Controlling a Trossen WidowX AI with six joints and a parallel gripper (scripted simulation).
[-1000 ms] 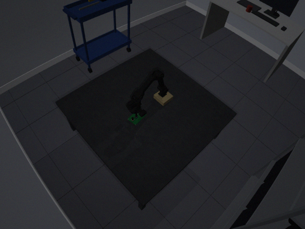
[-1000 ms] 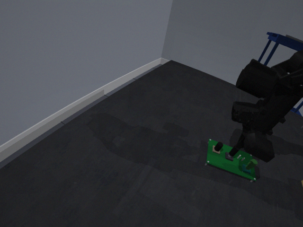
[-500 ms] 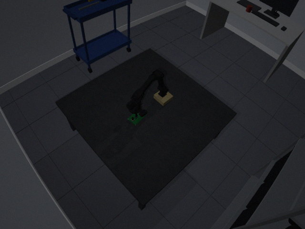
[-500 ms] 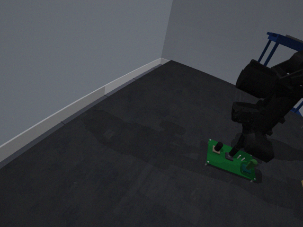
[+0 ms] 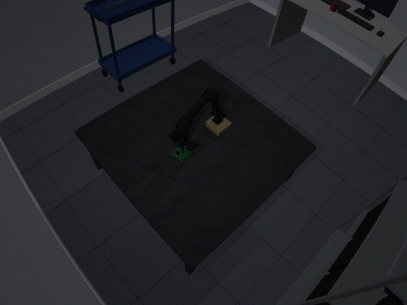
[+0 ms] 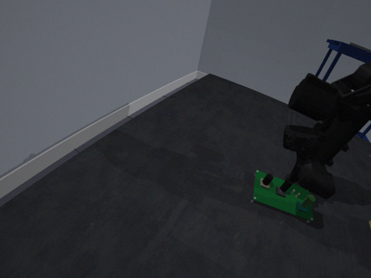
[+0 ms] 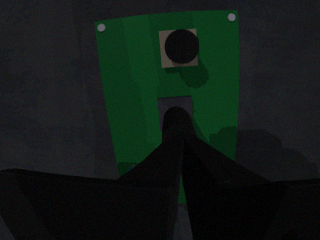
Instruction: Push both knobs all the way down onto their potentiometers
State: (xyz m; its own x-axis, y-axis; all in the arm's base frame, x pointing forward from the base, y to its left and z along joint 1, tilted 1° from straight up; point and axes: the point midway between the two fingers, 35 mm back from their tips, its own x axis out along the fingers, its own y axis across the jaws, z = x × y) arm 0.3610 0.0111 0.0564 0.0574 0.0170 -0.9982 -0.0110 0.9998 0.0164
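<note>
The black knob is 2 cm below my gripper tip. Also, from my gripper tip: green knob (5 cm behind, 2 cm to the left, 2 cm below).
</note>
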